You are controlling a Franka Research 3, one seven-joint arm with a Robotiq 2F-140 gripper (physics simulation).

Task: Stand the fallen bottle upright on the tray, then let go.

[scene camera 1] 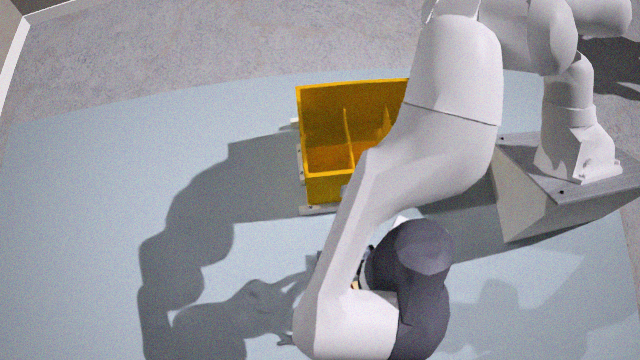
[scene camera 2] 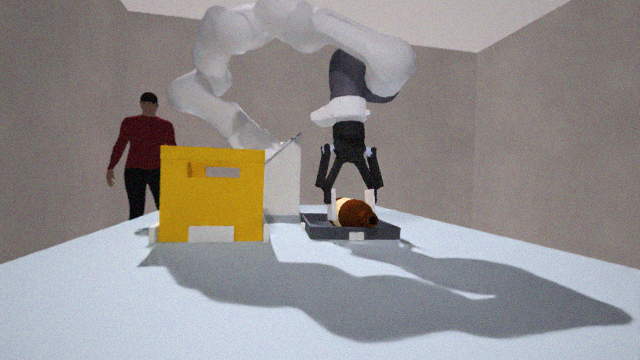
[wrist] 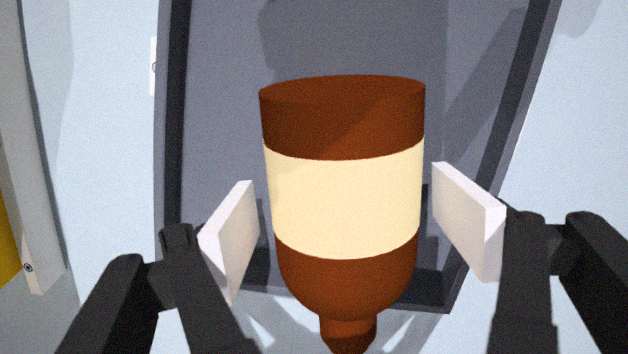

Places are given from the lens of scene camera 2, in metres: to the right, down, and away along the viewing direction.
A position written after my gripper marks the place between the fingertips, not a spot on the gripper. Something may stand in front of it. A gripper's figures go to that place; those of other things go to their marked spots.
my gripper point(scene camera 2: 351, 219): 0.07, 0.09, 0.73
brown bottle point(scene camera 2: 349, 212): 0.06, 0.07, 0.68
